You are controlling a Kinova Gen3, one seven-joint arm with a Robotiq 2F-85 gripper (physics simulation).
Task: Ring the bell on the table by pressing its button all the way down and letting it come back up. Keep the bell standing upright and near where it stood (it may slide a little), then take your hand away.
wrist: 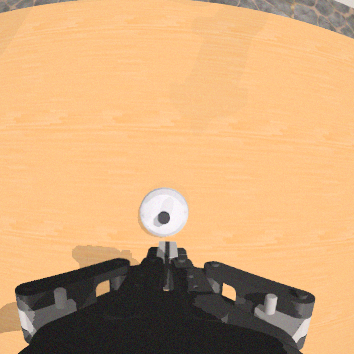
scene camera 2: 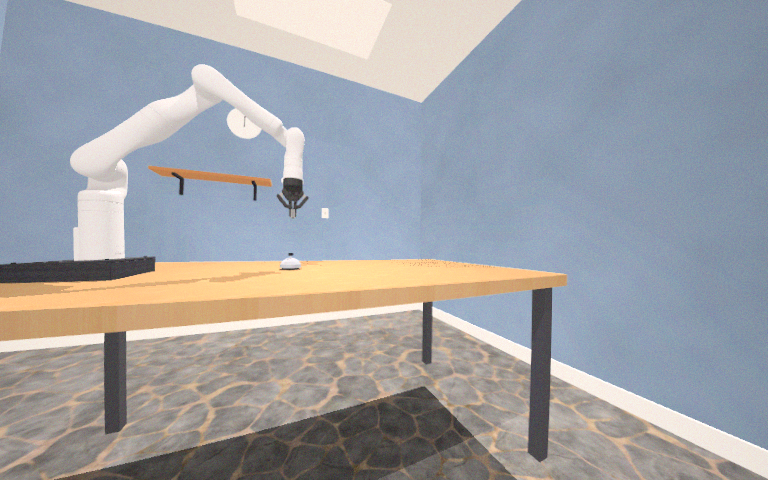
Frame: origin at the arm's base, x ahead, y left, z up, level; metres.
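Seen in the pictures: gripper, fingertip midpoint: (wrist: 166,252) (scene camera 2: 292,218); arm's base at its link origin: (scene camera 2: 102,259).
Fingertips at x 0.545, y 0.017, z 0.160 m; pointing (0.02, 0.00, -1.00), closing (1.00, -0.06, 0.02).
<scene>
Offsets run from my fingertips to a thing's top centre. "spot": to the spot under its first point. Level surfaces: height alone.
A small white domed bell @[dx -0.004, dy -0.001, dz -0.142 m] (scene camera 2: 290,263) (wrist: 172,227) stands upright on the wooden table @[dz -0.208 m] (scene camera 2: 396,277) (wrist: 275,165). Its dark button @[dx -0.004, dy -0.001, dz -0.142 m] (scene camera 2: 290,254) (wrist: 163,217) sticks up from the top of the dome in the scene view. My gripper (scene camera 2: 292,216) (wrist: 166,252) points straight down with its fingertips together and nothing between them. It hangs well above the bell, with a wide gap between the fingertips and the button. In the wrist view the fingertips show just below the bell's rim, and the whole button is visible.
A long black base (scene camera 2: 130,267) lies on the table at the left, beside the arm's white base (scene camera 2: 100,226). A wooden shelf (scene camera 2: 212,176) is on the blue wall behind the arm. The table's right front corner @[spot: dx +0.931, dy -0.549, dz -0.227 m] (scene camera 2: 563,279) lies to the right of the bell.
</scene>
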